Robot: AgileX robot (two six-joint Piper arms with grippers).
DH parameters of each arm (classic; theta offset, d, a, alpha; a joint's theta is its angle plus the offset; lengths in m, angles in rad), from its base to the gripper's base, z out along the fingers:
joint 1: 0 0.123 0 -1.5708
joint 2: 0.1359 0 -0.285 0
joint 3: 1.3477 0 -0.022 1.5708
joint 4: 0 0.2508 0 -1.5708
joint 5: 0 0 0.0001 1.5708
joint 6: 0 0.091 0 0
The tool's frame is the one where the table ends.
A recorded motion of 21 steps. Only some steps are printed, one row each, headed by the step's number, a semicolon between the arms.
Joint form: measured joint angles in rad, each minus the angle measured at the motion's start. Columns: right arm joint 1, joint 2, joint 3, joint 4, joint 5, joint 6; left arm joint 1, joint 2, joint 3, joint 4, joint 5, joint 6.
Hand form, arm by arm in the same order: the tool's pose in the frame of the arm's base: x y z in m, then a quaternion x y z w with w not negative. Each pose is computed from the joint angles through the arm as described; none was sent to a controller.
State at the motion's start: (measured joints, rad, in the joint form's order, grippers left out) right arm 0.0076 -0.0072 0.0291 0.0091 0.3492 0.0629; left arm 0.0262 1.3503 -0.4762 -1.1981 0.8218 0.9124
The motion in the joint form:
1: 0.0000 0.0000 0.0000 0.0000 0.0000 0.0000; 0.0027 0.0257 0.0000 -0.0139 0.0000 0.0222
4: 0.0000 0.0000 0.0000 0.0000 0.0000 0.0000; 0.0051 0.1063 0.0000 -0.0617 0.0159 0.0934
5: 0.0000 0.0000 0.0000 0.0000 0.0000 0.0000; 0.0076 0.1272 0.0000 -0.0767 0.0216 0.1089
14: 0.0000 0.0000 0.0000 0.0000 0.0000 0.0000; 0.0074 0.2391 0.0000 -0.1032 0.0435 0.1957
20: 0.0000 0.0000 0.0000 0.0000 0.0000 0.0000; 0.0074 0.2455 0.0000 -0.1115 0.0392 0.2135
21: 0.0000 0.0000 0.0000 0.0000 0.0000 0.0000; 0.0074 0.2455 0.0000 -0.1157 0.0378 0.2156
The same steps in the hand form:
1: 0.0535 0.0007 0.1723 0.02460 0.79965 0.02495 0.59944; 0.1989 -0.0567 0.1795 -0.00105 0.91412 -0.37067 0.16430
4: 0.0535 0.0007 0.1723 0.02460 0.79965 0.02495 0.59944; 0.2045 -0.0581 0.1660 -0.00100 0.91211 -0.38363 0.14451
5: 0.0535 0.0007 0.1723 0.02460 0.79965 0.02495 0.59944; 0.2059 -0.0582 0.1626 -0.00420 0.91093 -0.38823 0.13949
14: 0.0535 0.0007 0.1723 0.02460 0.79965 0.02495 0.59944; 0.2095 -0.0598 0.1415 0.00569 0.91091 -0.39891 0.10527
20: 0.0535 0.0007 0.1723 0.02460 0.79965 0.02495 0.59944; 0.2103 -0.0597 0.1403 0.00849 0.91098 -0.39789 0.10827
21: 0.0535 0.0007 0.1723 0.02460 0.79965 0.02495 0.59944; 0.2106 -0.0597 0.1404 0.00751 0.91077 -0.39799 0.10973

